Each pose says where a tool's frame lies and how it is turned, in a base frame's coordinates. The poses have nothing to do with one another.
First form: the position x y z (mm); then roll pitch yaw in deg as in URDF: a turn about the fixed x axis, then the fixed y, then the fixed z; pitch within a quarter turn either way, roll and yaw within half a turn.
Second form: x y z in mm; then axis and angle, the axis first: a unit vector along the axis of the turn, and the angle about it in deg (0 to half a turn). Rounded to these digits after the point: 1 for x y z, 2 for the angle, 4 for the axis.
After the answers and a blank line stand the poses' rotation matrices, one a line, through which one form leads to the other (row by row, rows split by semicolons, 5 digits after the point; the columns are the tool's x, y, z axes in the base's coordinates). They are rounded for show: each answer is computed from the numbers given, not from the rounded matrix.
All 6 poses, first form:
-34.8, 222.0, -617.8, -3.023, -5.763, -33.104
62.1, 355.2, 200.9, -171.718, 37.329, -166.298
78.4, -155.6, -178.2, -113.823, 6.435, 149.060
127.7, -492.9, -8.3, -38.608, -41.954, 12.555
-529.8, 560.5, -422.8, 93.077, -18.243, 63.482
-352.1, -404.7, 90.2, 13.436, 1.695, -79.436
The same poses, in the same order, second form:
-34.8, 222.0, -617.8, -0.1358, -0.1396, -0.9808, 33.87
62.1, 355.2, 200.9, -0.0949, 0.9950, -0.0316, 142.06
78.4, -155.6, -178.2, -0.2539, -0.8021, 0.5406, 168.51
127.7, -492.9, -8.3, -0.5891, -0.8067, -0.0464, 54.53
-529.8, 560.5, -422.8, 0.7791, 0.3321, 0.5318, 117.73
-352.1, -404.7, 90.2, 0.1536, -0.0981, -0.9832, 80.59

0.83345 0.54984 -0.05519; -0.54340 0.83362 0.09894; 0.10041 -0.05247 0.99356
-0.77254 -0.14954 0.61711; -0.18835 0.98210 0.00219; -0.60639 -0.11454 -0.78687
-0.85230 0.29561 -0.43151; 0.51090 0.29373 -0.80790; -0.11208 -0.90903 -0.40137
0.72590 0.23732 -0.64556; 0.16166 0.85343 0.49551; 0.66853 -0.46405 0.58114
0.42404 -0.09154 0.90101; 0.84982 -0.30368 -0.43080; 0.31305 0.94837 -0.05098
0.18325 0.95740 -0.22315; -0.98262 0.17156 -0.07088; -0.02958 0.23226 0.97220

